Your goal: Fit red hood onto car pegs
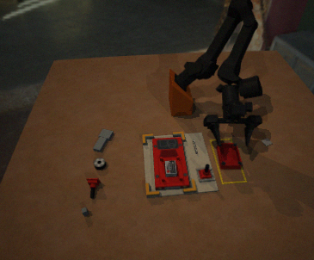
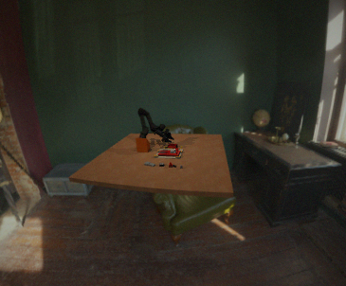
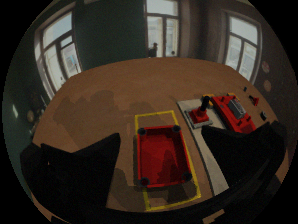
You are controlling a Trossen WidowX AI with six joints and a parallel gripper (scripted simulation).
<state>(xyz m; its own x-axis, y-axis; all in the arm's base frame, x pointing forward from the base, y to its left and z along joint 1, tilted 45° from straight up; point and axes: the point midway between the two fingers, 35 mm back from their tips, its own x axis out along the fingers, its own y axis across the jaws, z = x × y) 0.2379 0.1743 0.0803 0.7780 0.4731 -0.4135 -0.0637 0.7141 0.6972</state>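
Now: the red hood 6 cm below my gripper tip. Also, from my gripper tip: small grey tile: 9 cm behind, 15 cm to the left, 7 cm below; grey engine block: 7 cm ahead, 20 cm to the right, 5 cm below; wheel: 6 cm ahead, 45 cm to the right, 6 cm below.
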